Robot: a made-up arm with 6 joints.
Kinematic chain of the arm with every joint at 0, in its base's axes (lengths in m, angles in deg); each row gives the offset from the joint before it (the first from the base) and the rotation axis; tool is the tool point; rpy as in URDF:
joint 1: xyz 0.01 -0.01 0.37 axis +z
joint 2: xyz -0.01 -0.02 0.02 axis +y
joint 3: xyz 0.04 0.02 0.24 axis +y
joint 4: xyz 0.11 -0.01 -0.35 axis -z
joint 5: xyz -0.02 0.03 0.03 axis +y
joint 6: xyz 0.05 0 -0.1 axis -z
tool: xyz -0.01 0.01 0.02 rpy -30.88 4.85 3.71
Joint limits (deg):
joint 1: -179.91..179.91
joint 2: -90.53..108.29
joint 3: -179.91..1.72
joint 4: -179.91..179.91
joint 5: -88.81..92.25
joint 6: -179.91..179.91
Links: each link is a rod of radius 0.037 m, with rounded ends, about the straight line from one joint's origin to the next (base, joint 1, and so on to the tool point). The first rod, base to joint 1, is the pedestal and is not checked.
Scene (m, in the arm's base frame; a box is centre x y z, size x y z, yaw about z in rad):
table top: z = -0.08
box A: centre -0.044 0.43 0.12 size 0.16 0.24 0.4 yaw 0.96
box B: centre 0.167 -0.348 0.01 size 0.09 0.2 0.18 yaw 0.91
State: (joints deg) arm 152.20 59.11 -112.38 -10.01 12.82 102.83
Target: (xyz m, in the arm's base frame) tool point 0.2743 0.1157 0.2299
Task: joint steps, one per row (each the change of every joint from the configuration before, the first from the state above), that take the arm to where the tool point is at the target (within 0.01 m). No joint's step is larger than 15 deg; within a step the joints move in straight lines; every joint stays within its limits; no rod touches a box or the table.
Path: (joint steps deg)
1: -11.90 -6.52 -0.02 1.56 3.12 6.90
2: -11.90 -6.53 -0.01 1.56 3.12 6.90
3: -11.90 -6.52 -0.02 1.56 3.12 6.90
4: -11.89 -6.52 -0.01 1.56 3.12 6.90
5: -14.89 -2.27 13.91 -6.88 8.56 -5.92
6: -14.88 -2.27 13.91 -6.89 8.56 -5.92
7: -14.89 -2.28 13.91 -6.88 8.56 -5.92
8: -14.88 -2.27 13.91 -6.89 8.56 -5.91
9: -14.89 -2.27 13.91 -6.88 8.56 -5.92

